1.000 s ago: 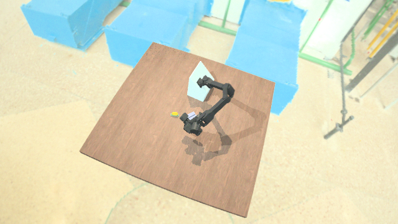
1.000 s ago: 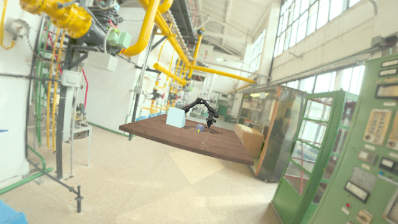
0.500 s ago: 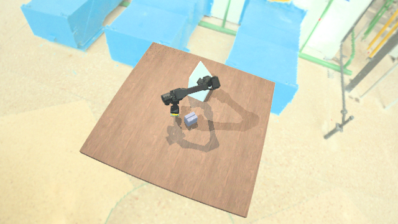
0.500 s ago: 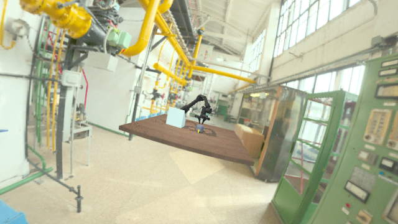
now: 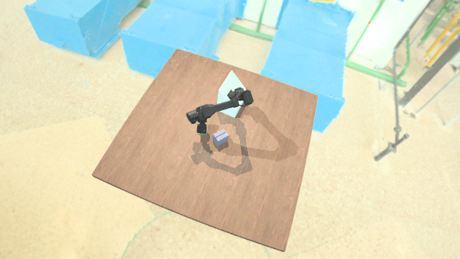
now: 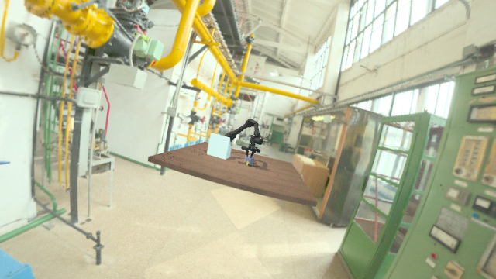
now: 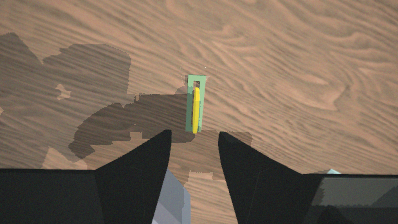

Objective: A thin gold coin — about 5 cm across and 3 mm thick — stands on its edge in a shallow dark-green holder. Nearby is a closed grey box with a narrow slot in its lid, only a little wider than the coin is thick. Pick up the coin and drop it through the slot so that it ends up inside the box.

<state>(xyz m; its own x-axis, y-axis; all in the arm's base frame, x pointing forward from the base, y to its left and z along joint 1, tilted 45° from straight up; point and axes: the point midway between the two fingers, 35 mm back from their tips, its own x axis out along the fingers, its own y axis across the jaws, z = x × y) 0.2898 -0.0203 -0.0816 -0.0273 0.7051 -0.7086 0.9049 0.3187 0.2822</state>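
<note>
Now: the gold coin 60 mm below my gripper tip.
</note>
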